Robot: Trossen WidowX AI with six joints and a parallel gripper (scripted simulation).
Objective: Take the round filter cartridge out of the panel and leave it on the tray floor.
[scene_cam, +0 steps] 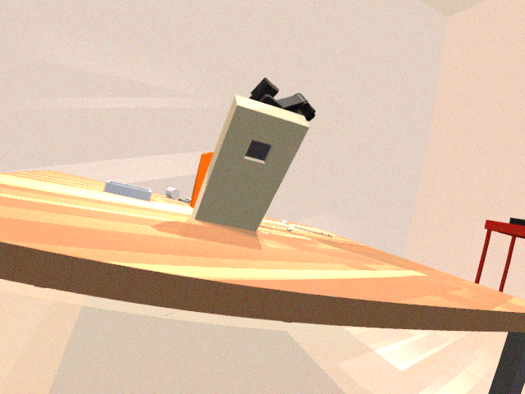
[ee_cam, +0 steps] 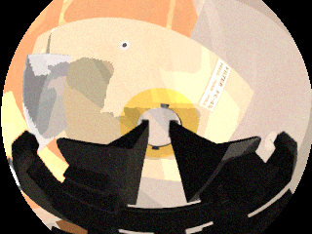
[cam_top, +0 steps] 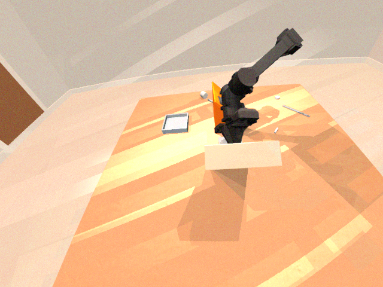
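Right now my gripper tip is 1 cm short of the round filter cartridge and 1 cm above it. From my gripper tip the other things lie so: grey tray 45 cm behind, 25 cm to the right, 22 cm below; cream service panel 4 cm behind, 8 cm below; small white block 73 cm behind, 4 cm to the right, 21 cm below.
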